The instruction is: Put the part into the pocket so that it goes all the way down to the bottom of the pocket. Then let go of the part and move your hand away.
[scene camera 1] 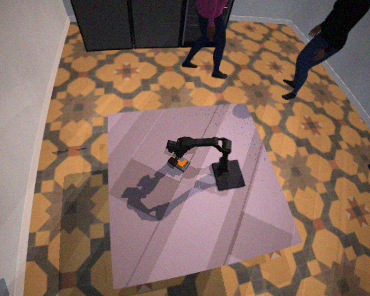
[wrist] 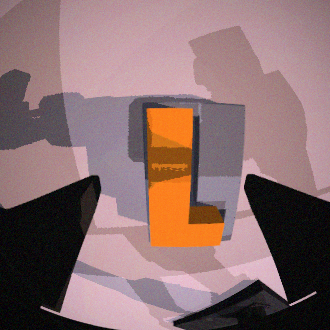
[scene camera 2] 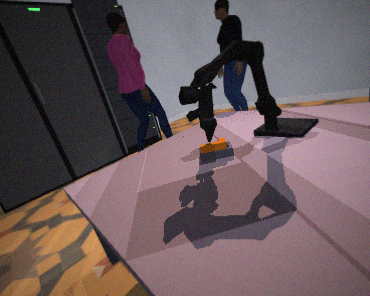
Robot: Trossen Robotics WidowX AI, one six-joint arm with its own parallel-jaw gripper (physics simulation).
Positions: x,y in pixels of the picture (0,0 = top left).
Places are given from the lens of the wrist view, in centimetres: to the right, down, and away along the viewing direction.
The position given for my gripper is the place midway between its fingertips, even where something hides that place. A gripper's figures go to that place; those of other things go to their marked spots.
my gripper (wrist: 173,182): 1, 1, 10
orange block (wrist: 173,222): 1, 4, 13
